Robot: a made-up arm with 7 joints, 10 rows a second.
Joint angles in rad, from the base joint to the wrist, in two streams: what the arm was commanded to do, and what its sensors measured. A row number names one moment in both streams.
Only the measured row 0 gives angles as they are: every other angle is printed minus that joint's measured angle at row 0.
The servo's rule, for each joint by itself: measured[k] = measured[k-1] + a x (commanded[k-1-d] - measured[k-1]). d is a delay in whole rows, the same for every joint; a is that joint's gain. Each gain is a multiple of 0.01, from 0.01 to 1. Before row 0 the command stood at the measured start. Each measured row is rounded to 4 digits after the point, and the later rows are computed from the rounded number. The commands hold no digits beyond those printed.
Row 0, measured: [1.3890, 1.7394, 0.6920, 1.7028, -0.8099, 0.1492, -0.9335]
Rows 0 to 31, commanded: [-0.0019, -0.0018, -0.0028, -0.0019, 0.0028, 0.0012, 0.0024]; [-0.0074, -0.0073, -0.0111, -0.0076, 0.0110, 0.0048, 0.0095]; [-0.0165, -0.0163, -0.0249, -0.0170, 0.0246, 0.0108, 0.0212]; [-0.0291, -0.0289, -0.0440, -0.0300, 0.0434, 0.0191, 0.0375]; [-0.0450, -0.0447, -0.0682, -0.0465, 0.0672, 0.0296, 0.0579]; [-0.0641, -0.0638, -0.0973, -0.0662, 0.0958, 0.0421, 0.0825]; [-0.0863, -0.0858, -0.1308, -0.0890, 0.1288, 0.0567, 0.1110]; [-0.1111, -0.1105, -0.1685, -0.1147, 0.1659, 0.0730, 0.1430]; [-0.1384, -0.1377, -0.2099, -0.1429, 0.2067, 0.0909, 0.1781]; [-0.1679, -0.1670, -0.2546, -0.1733, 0.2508, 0.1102, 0.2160]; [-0.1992, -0.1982, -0.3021, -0.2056, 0.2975, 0.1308, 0.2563]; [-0.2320, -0.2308, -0.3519, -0.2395, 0.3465, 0.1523, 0.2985]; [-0.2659, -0.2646, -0.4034, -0.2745, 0.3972, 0.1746, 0.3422]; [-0.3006, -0.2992, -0.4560, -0.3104, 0.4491, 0.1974, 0.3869]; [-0.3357, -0.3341, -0.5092, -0.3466, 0.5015, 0.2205, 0.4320]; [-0.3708, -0.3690, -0.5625, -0.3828, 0.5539, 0.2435, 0.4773]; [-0.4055, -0.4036, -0.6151, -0.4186, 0.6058, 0.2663, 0.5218]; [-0.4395, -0.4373, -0.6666, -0.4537, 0.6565, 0.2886, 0.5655]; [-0.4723, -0.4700, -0.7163, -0.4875, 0.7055, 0.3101, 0.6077]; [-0.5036, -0.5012, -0.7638, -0.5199, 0.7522, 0.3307, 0.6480]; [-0.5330, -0.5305, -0.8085, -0.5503, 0.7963, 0.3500, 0.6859]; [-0.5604, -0.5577, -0.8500, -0.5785, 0.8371, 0.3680, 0.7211]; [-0.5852, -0.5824, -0.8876, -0.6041, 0.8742, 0.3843, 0.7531]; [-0.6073, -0.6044, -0.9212, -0.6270, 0.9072, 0.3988, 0.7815]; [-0.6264, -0.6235, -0.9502, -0.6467, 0.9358, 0.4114, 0.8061]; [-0.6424, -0.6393, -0.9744, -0.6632, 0.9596, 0.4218, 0.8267]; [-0.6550, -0.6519, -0.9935, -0.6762, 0.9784, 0.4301, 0.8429]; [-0.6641, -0.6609, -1.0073, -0.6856, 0.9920, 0.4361, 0.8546]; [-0.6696, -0.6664, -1.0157, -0.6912, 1.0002, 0.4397, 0.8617]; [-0.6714, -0.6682, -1.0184, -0.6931, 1.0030, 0.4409, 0.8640]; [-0.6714, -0.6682, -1.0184, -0.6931, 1.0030, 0.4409, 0.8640]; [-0.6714, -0.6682, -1.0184, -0.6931, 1.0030, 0.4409, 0.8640]
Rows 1 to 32, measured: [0.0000, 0.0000, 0.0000, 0.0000, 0.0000, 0.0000, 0.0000]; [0.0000, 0.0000, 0.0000, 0.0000, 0.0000, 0.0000, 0.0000]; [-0.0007, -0.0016, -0.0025, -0.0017, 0.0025, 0.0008, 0.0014]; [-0.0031, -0.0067, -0.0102, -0.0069, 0.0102, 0.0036, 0.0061]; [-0.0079, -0.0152, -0.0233, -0.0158, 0.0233, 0.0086, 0.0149]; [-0.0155, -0.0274, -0.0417, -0.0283, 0.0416, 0.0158, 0.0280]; [-0.0261, -0.0428, -0.0653, -0.0443, 0.0649, 0.0253, 0.0453]; [-0.0398, -0.0615, -0.0938, -0.0636, 0.0930, 0.0369, 0.0669]; [-0.0565, -0.0831, -0.1267, -0.0860, 0.1256, 0.0506, 0.0925]; [-0.0762, -0.1075, -0.1639, -0.1113, 0.1623, 0.0661, 0.1218]; [-0.0986, -0.1344, -0.2048, -0.1391, 0.2027, 0.0832, 0.1545]; [-0.1235, -0.1634, -0.2491, -0.1692, 0.2465, 0.1018, 0.1902]; [-0.1508, -0.1944, -0.2963, -0.2012, 0.2929, 0.1218, 0.2285]; [-0.1800, -0.2268, -0.3458, -0.2349, 0.3417, 0.1428, 0.2691]; [-0.2109, -0.2604, -0.3971, -0.2697, 0.3922, 0.1647, 0.3115]; [-0.2432, -0.2949, -0.4495, -0.3055, 0.4440, 0.1873, 0.3552]; [-0.2765, -0.3298, -0.5026, -0.3417, 0.4963, 0.2102, 0.3997]; [-0.3104, -0.3647, -0.5559, -0.3779, 0.5487, 0.2332, 0.4447]; [-0.3446, -0.3993, -0.6086, -0.4137, 0.6007, 0.2560, 0.4894]; [-0.3788, -0.4331, -0.6602, -0.4489, 0.6515, 0.2785, 0.5335]; [-0.4125, -0.4659, -0.7101, -0.4829, 0.7006, 0.3003, 0.5765]; [-0.4453, -0.4973, -0.7579, -0.5155, 0.7476, 0.3213, 0.6180]; [-0.4769, -0.5268, -0.8029, -0.5461, 0.7919, 0.3411, 0.6574]; [-0.5070, -0.5543, -0.8448, -0.5746, 0.8330, 0.3597, 0.6943]; [-0.5352, -0.5793, -0.8829, -0.6006, 0.8705, 0.3767, 0.7284]; [-0.5612, -0.6016, -0.9170, -0.6238, 0.9039, 0.3919, 0.7592]; [-0.5847, -0.6211, -0.9465, -0.6440, 0.9329, 0.4054, 0.7864]; [-0.6055, -0.6373, -0.9713, -0.6609, 0.9572, 0.4167, 0.8098]; [-0.6233, -0.6503, -0.9911, -0.6744, 0.9765, 0.4259, 0.8290]; [-0.6380, -0.6597, -1.0055, -0.6843, 0.9906, 0.4329, 0.8438]; [-0.6494, -0.6657, -1.0146, -0.6904, 0.9993, 0.4376, 0.8542]; [-0.6573, -0.6679, -1.0180, -0.6928, 1.0027, 0.4399, 0.8599]
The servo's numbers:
d 2
a 0.36 0.89 0.89 0.88 0.91 0.69 0.58

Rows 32 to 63, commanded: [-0.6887, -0.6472, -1.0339, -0.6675, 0.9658, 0.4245, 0.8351]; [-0.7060, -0.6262, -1.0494, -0.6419, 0.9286, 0.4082, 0.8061]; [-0.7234, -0.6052, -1.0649, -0.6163, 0.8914, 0.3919, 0.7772]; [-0.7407, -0.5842, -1.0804, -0.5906, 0.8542, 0.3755, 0.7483]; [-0.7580, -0.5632, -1.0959, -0.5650, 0.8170, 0.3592, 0.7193]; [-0.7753, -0.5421, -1.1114, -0.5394, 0.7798, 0.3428, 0.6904]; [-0.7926, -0.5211, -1.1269, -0.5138, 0.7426, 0.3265, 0.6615]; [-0.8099, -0.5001, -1.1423, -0.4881, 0.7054, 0.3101, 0.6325]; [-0.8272, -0.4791, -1.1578, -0.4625, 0.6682, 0.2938, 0.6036]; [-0.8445, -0.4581, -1.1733, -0.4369, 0.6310, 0.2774, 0.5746]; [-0.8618, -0.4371, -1.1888, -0.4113, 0.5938, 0.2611, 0.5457]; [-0.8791, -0.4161, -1.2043, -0.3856, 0.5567, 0.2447, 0.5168]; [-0.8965, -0.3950, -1.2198, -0.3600, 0.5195, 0.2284, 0.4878]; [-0.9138, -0.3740, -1.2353, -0.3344, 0.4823, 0.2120, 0.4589]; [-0.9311, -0.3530, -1.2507, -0.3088, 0.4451, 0.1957, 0.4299]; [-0.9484, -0.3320, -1.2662, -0.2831, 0.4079, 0.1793, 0.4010]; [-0.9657, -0.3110, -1.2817, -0.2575, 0.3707, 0.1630, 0.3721]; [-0.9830, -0.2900, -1.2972, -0.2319, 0.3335, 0.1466, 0.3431]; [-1.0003, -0.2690, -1.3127, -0.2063, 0.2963, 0.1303, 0.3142]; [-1.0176, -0.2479, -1.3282, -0.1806, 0.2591, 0.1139, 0.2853]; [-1.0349, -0.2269, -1.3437, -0.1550, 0.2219, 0.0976, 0.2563]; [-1.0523, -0.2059, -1.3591, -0.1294, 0.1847, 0.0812, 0.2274]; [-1.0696, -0.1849, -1.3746, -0.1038, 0.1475, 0.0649, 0.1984]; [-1.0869, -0.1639, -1.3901, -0.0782, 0.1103, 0.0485, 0.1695]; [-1.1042, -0.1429, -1.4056, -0.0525, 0.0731, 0.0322, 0.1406]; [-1.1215, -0.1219, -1.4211, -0.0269, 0.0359, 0.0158, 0.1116]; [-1.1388, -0.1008, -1.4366, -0.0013, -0.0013, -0.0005, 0.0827]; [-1.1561, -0.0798, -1.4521, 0.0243, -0.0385, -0.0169, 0.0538]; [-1.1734, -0.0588, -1.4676, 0.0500, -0.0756, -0.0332, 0.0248]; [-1.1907, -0.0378, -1.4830, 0.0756, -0.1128, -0.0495, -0.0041]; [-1.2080, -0.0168, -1.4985, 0.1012, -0.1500, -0.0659, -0.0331]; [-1.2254, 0.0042, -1.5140, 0.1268, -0.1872, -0.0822, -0.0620]
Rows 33 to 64, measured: [-0.6624, -0.6682, -1.0184, -0.6931, 1.0030, 0.4406, 0.8623]; [-0.6656, -0.6682, -1.0184, -0.6931, 1.0030, 0.4408, 0.8633]; [-0.6739, -0.6495, -1.0322, -0.6706, 0.9691, 0.4296, 0.8469]; [-0.6855, -0.6288, -1.0475, -0.6453, 0.9322, 0.4148, 0.8232]; [-0.6991, -0.6078, -1.0630, -0.6198, 0.8951, 0.3990, 0.7965]; [-0.7141, -0.5868, -1.0785, -0.5941, 0.8579, 0.3828, 0.7685]; [-0.7299, -0.5658, -1.0940, -0.5685, 0.8207, 0.3665, 0.7400]; [-0.7462, -0.5447, -1.1095, -0.5429, 0.7835, 0.3501, 0.7112]; [-0.7629, -0.5237, -1.1250, -0.5173, 0.7463, 0.3338, 0.6824]; [-0.7798, -0.5027, -1.1404, -0.4916, 0.7091, 0.3174, 0.6535]; [-0.7969, -0.4817, -1.1559, -0.4660, 0.6719, 0.3011, 0.6246]; [-0.8140, -0.4607, -1.1714, -0.4404, 0.6347, 0.2847, 0.5956]; [-0.8312, -0.4397, -1.1869, -0.4148, 0.5975, 0.2684, 0.5667]; [-0.8484, -0.4187, -1.2024, -0.3891, 0.5604, 0.2520, 0.5378]; [-0.8657, -0.3976, -1.2179, -0.3635, 0.5232, 0.2357, 0.5088]; [-0.8830, -0.3766, -1.2334, -0.3379, 0.4860, 0.2193, 0.4799]; [-0.9003, -0.3556, -1.2488, -0.3123, 0.4488, 0.2030, 0.4509]; [-0.9176, -0.3346, -1.2643, -0.2866, 0.4116, 0.1866, 0.4220]; [-0.9349, -0.3136, -1.2798, -0.2610, 0.3744, 0.1703, 0.3931]; [-0.9522, -0.2926, -1.2953, -0.2354, 0.3372, 0.1539, 0.3641]; [-0.9695, -0.2716, -1.3108, -0.2098, 0.3000, 0.1376, 0.3352]; [-0.9868, -0.2505, -1.3263, -0.1841, 0.2628, 0.1212, 0.3063]; [-1.0041, -0.2295, -1.3418, -0.1585, 0.2256, 0.1049, 0.2773]; [-1.0215, -0.2085, -1.3572, -0.1329, 0.1884, 0.0885, 0.2484]; [-1.0388, -0.1875, -1.3727, -0.1073, 0.1512, 0.0722, 0.2194]; [-1.0561, -0.1665, -1.3882, -0.0817, 0.1140, 0.0558, 0.1905]; [-1.0734, -0.1455, -1.4037, -0.0560, 0.0768, 0.0395, 0.1616]; [-1.0907, -0.1245, -1.4192, -0.0304, 0.0396, 0.0231, 0.1326]; [-1.1080, -0.1034, -1.4347, -0.0048, 0.0024, 0.0068, 0.1037]; [-1.1253, -0.0824, -1.4502, 0.0208, -0.0348, -0.0096, 0.0748]; [-1.1426, -0.0614, -1.4657, 0.0465, -0.0719, -0.0259, 0.0458]; [-1.1599, -0.0404, -1.4811, 0.0721, -0.1091, -0.0422, 0.0169]
